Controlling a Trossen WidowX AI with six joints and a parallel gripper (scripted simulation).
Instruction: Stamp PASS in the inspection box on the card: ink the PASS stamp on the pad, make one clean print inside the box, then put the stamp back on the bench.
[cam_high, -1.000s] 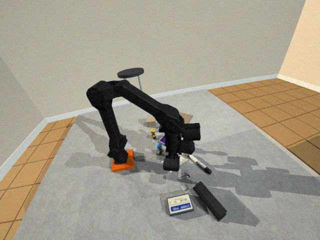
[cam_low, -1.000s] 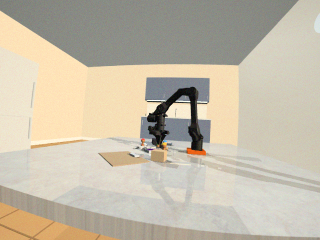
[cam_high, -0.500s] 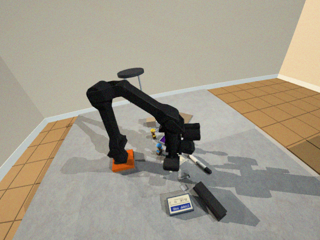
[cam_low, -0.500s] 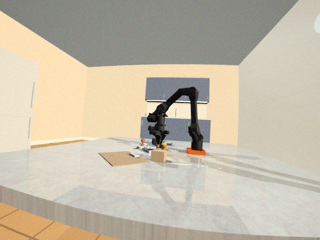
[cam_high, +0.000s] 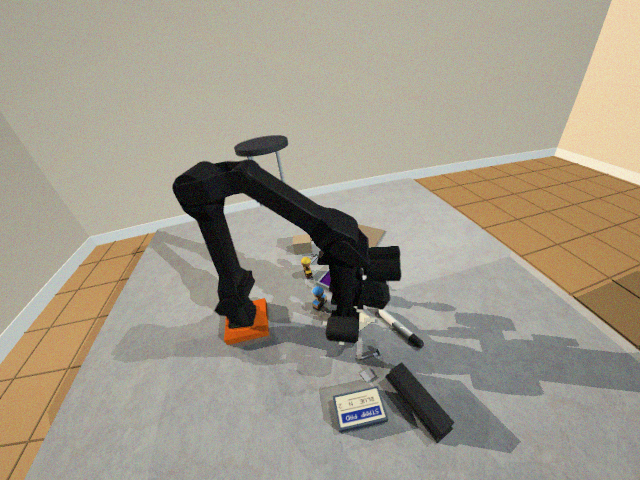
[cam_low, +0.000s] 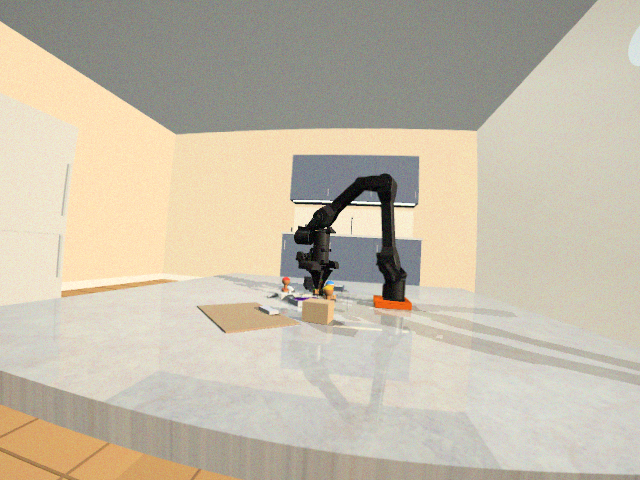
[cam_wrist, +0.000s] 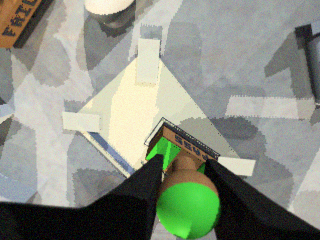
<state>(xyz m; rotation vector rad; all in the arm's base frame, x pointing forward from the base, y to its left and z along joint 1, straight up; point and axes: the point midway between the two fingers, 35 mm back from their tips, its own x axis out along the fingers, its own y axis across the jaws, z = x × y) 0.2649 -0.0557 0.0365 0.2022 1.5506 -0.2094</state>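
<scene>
My gripper tip is 1 cm to the right of the cream card and 3 cm above it. Also, from my gripper tip: blue-knobbed stamp 6 cm behind, 8 cm to the left; then green-knobbed stamp right at my gripper tip; then red-knobbed stamp 10 cm ahead, 7 cm to the left.
</scene>
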